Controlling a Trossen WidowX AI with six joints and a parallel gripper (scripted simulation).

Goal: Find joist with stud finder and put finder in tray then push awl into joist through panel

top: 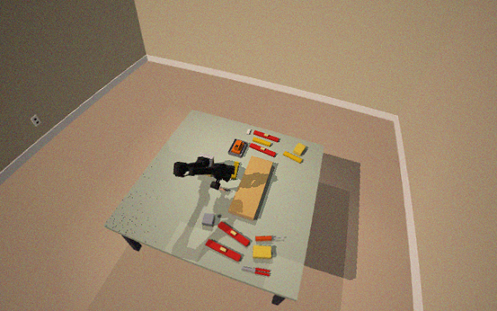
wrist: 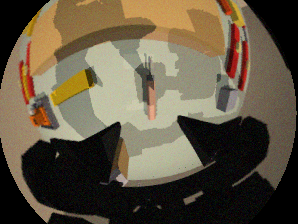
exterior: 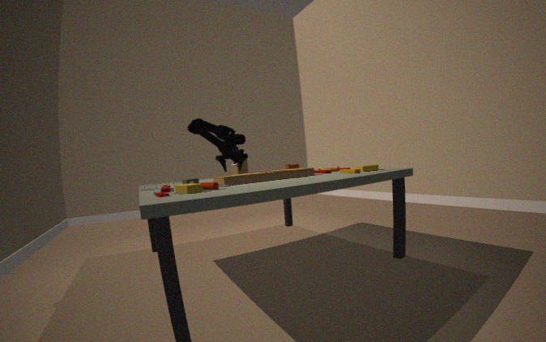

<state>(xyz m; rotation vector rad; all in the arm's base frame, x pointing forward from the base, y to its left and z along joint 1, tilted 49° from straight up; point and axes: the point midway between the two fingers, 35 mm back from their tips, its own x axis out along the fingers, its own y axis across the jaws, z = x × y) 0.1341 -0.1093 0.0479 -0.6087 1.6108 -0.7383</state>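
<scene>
Now: gripper tip 5 cm short of the awl, 5 cm above it and 1 cm to the left of it. Also, from my gripper tip: orange stud finder (40 cm to the left, 3 cm ahead, 1 cm below); then grey tray (42 cm to the left, 4 cm below, 3 cm ahead); then grey block (27 cm to the right, 4 cm below, 2 cm ahead).
</scene>
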